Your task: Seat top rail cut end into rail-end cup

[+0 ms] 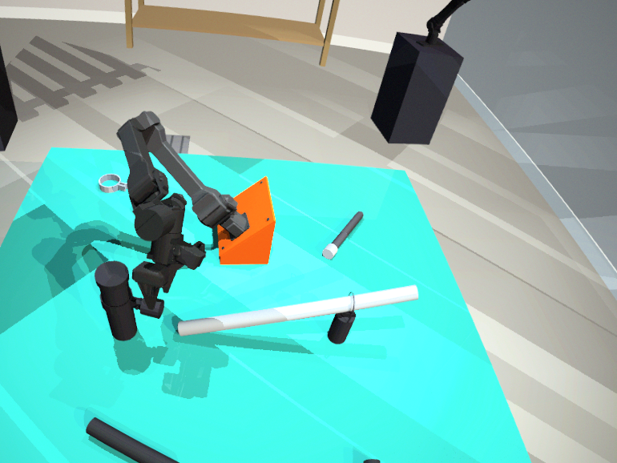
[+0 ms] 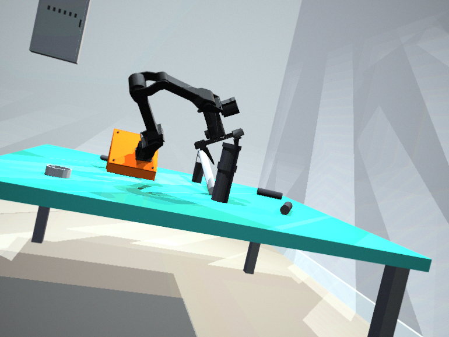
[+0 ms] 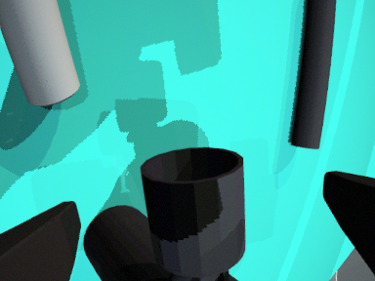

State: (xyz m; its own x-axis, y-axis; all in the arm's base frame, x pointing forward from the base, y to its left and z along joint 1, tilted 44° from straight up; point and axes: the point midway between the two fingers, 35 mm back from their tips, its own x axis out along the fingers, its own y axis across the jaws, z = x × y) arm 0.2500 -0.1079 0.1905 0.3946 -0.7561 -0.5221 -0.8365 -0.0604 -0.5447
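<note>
My gripper tip is 3 cm to the left of the dark rail-end cup and 2 cm above it. From my gripper tip the other things lie so: short dark post 41 cm to the left, 6 cm ahead, 3 cm below; dark pipe 26 cm ahead, 12 cm below, 8 cm to the right.
</note>
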